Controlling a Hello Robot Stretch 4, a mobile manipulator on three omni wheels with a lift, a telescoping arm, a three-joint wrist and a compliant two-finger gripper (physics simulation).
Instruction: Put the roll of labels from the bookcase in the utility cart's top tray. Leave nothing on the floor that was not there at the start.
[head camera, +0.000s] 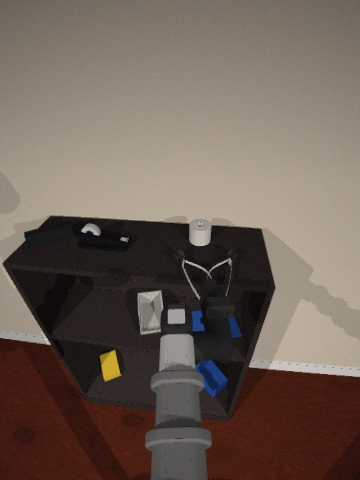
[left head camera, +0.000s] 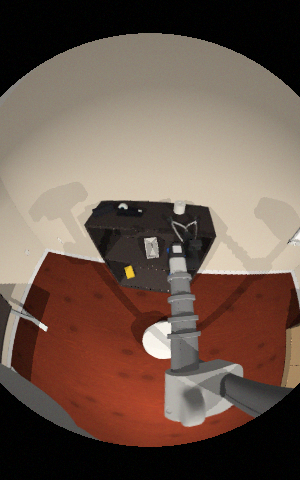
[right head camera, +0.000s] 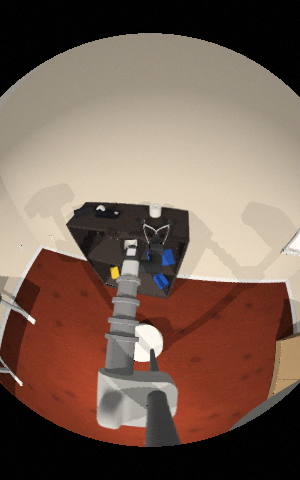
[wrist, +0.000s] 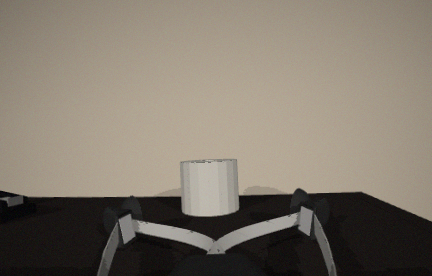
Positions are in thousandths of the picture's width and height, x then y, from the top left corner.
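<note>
Through the head camera I see my gripper (head camera: 568, 522) and a grey box (head camera: 418, 634), along with a black tape dispenser (head camera: 257, 495), a black box (head camera: 118, 495) and a dark bookcase (head camera: 132, 580). The left head camera view shows me the dark bookcase (left head camera: 508, 466), and the right head camera view has the bookcase (right head camera: 285, 478) as well. In the wrist view there is a roll of labels (wrist: 485, 679), and I find my gripper (wrist: 501, 759) there together with the dark bookcase (wrist: 147, 828). The grey box is out of frame in the wrist view. The black box, too, is out of frame in the wrist view.
</note>
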